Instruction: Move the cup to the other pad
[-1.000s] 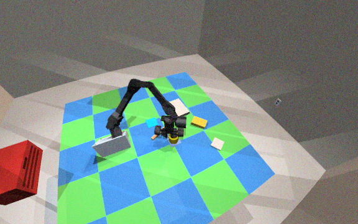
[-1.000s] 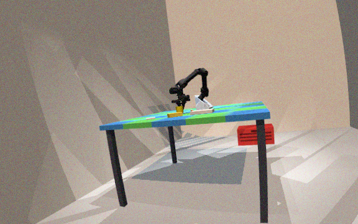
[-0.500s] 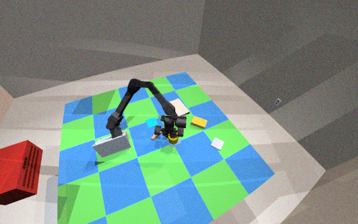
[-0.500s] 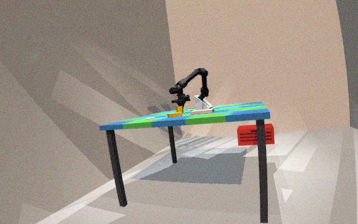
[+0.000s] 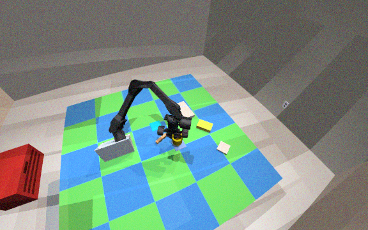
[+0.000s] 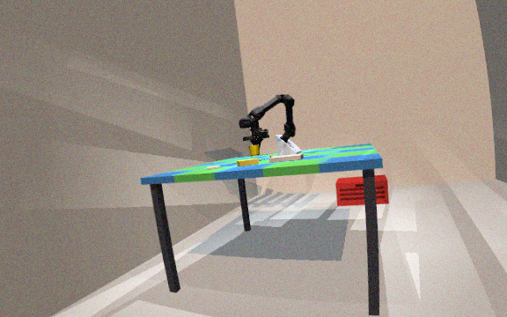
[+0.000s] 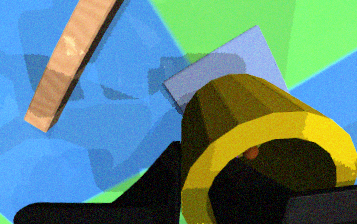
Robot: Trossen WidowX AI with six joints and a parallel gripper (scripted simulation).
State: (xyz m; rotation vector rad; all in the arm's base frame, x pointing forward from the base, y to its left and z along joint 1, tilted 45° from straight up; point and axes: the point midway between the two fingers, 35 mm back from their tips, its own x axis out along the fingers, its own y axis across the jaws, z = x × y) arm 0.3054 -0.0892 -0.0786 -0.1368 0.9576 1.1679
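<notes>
My gripper tip is 20 cm to the right of the cyan pad, 8 cm above it and 4 cm past it. Round my gripper tip: lilac pad 8 cm below, 3 cm ahead, 2 cm to the right; orange marble 4 cm to the right, 2 cm below, 2 cm ahead; cup 2 cm to the right, 2 cm ahead.
</notes>
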